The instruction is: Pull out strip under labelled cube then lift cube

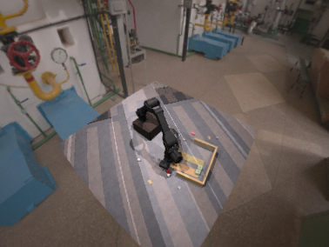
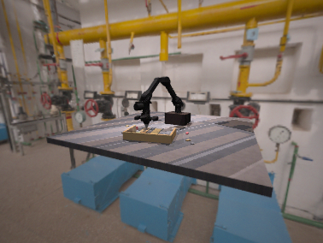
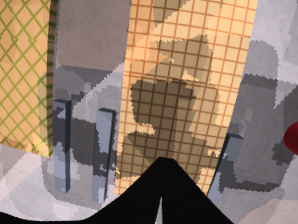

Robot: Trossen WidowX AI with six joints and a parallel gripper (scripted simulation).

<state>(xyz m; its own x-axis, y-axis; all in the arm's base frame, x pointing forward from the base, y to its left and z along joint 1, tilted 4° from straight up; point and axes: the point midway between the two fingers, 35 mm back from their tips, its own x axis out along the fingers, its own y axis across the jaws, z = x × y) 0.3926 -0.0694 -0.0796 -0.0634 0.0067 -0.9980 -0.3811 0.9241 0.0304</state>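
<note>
My gripper tip is 60 mm to the left of the small red object, 50 mm short of it and 10 mm below it.
</note>
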